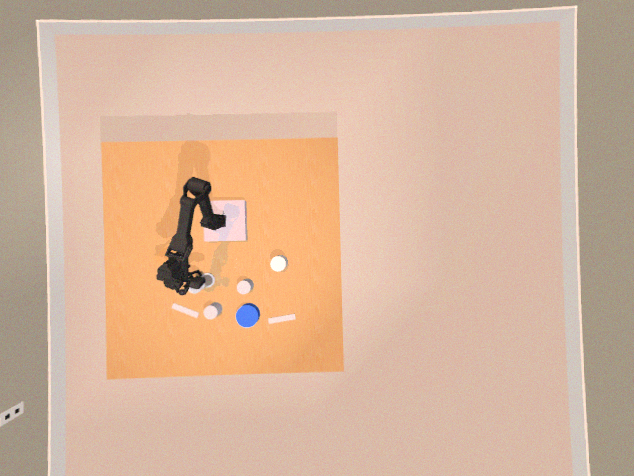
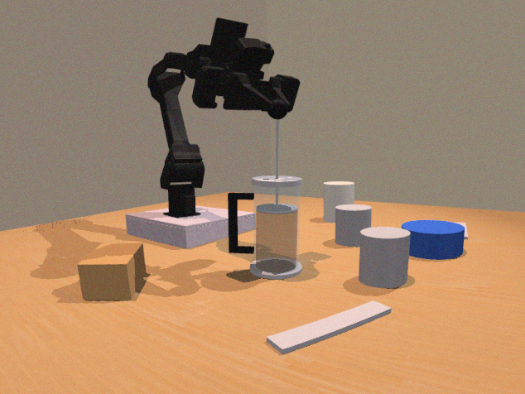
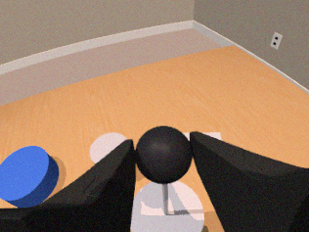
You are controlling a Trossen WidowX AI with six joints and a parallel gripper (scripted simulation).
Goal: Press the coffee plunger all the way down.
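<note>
Now: gripper tip 20 mm past the glass coffee press, 10 mm to the left of it and 120 mm above it. From my gripper tip the other things lie so: blue disc 150 mm ahead, 250 mm to the left, 220 mm below; then brown box 140 mm behind, 210 mm to the right, 220 mm below.
</note>
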